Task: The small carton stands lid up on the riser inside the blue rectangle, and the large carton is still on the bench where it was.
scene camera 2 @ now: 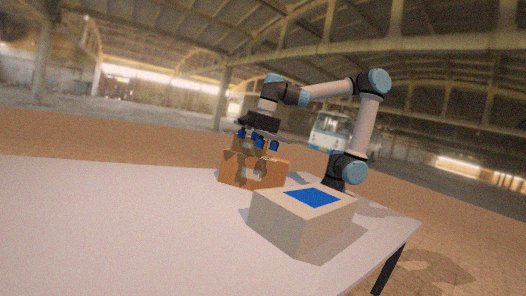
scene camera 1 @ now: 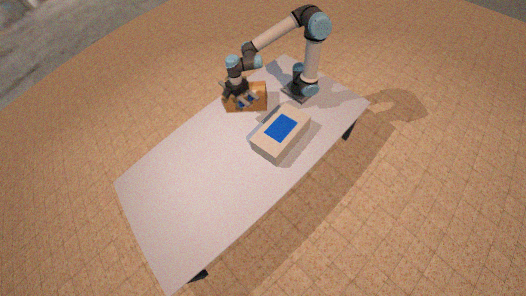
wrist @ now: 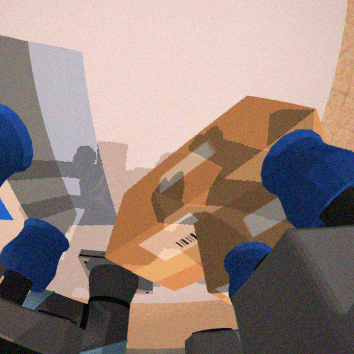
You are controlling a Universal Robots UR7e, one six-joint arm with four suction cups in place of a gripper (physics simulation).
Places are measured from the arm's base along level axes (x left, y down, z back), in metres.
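Where they show: hand at its tool point: (scene camera 2: pixel 256 143) (wrist: pixel 142 212); arm's base at its link origin: (wrist: pixel 114 277).
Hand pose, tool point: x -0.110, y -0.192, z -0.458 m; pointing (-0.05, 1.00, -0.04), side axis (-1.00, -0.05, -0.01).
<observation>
Each offset is from my tool point to the top centre of the thing. Level surfaces: height alone.
The small carton (scene camera 2: pixel 244 147) (wrist: pixel 225 197) stands on top of the large brown carton {dx -0.098, dy +0.068, dz +0.093 m} (scene camera 1: pixel 259 91) (scene camera 2: pixel 272 171) (wrist: pixel 133 214) at the bench's far end. My suction gripper (scene camera 1: pixel 242 99) (scene camera 2: pixel 257 140) sits right on the small carton. Two blue cups press on its lid and the others hang past its edge, one showing in the wrist view (wrist: pixel 302 175). The gripper hides most of the small carton in scene camera 1. The beige riser {dx +0.305, dy +0.102, dz +0.058 m} (scene camera 1: pixel 294 117) (scene camera 2: pixel 290 224) (wrist: pixel 56 105) with the blue rectangle {dx +0.305, dy +0.102, dz +0.058 m} (scene camera 1: pixel 280 127) (scene camera 2: pixel 312 197) stands beside the cartons, bare on top.
The white bench {dy +0.222 m} (scene camera 1: pixel 205 176) (scene camera 2: pixel 110 221) stretches long toward the near end. The arm's base (scene camera 1: pixel 299 90) (scene camera 2: pixel 345 171) is mounted at the far end, just behind the riser. Tiled floor surrounds the bench.
</observation>
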